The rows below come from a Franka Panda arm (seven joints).
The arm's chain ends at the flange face. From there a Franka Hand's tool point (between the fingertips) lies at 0.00 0.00 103.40 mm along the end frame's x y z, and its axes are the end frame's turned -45 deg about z.
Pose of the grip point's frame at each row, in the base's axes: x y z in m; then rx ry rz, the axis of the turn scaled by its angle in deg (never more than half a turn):
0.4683, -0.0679, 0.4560, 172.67, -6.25, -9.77
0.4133, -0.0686, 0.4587, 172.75, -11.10, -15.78
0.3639, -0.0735, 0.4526, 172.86, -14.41, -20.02
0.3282, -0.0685, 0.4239, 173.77, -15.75, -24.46
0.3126, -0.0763, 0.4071, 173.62, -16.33, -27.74
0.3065, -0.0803, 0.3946, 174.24, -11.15, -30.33
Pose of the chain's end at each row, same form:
0.4804, -0.0559, 0.5580, 155.55, -71.13, -4.96
0.4326, -0.0587, 0.5598, 152.54, -74.98, -10.79
0.3881, -0.0658, 0.5528, 150.51, -77.57, -14.99
0.3571, -0.0643, 0.5231, 149.87, -78.61, -19.74
0.3451, -0.0732, 0.5052, 148.87, -78.73, -22.80
0.3416, -0.0776, 0.4918, 150.79, -74.07, -25.37

